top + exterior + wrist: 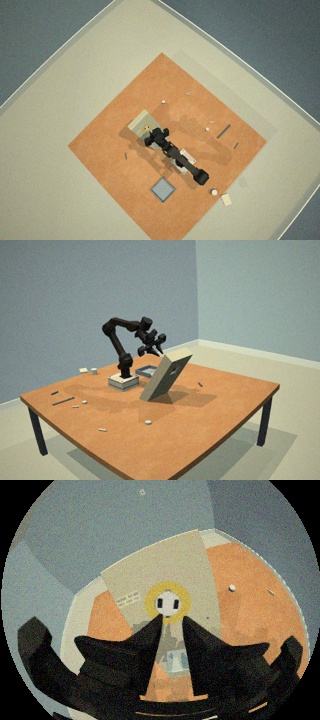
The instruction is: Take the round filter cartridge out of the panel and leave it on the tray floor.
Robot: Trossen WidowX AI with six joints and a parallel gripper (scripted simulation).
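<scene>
Now: the white cartridge 6 cm ahead of my gripper tip, 2 cm to the left of it and 5 cm below it. Also, from my gripper tip: pale block 81 cm behind, 16 cm to the right, 26 cm below; blue-grey tray 43 cm behind, 22 cm to the left, 26 cm below; beige service panel 1 cm ahead, 1 cm to the left, 12 cm below.
</scene>
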